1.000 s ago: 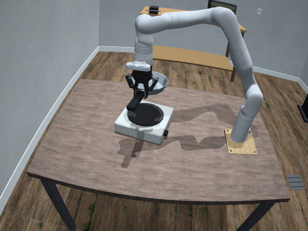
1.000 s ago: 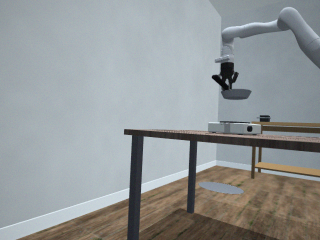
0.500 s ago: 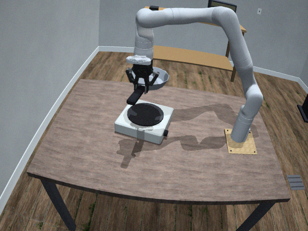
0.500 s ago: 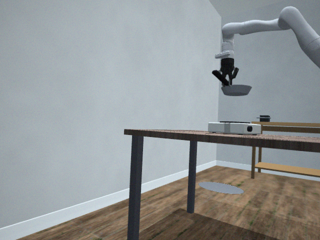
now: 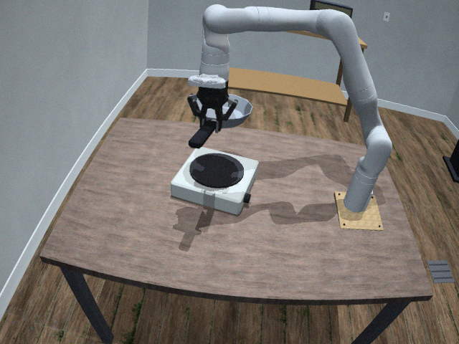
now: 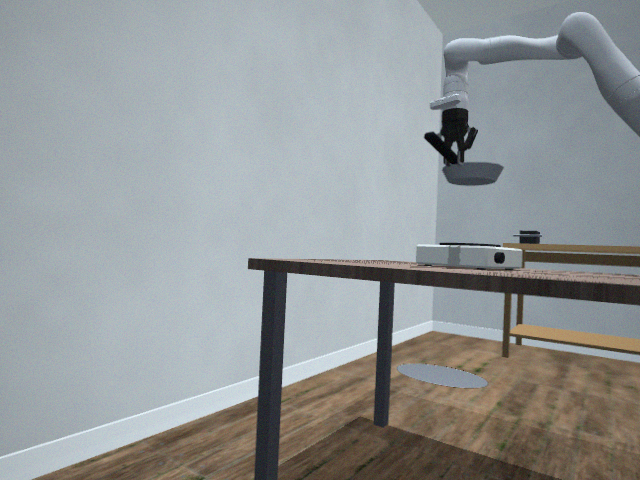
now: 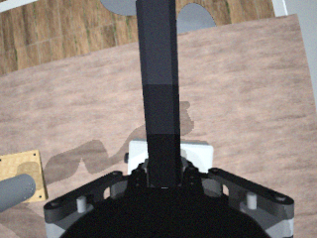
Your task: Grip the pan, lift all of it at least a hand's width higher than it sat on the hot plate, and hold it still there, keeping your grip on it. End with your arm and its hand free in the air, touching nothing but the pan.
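Now: the pan 7 cm to the right of my hand and 1 cm below it. From my hand the other things lie so: hot plate 29 cm below, 14 cm to the right, 1 cm behind.
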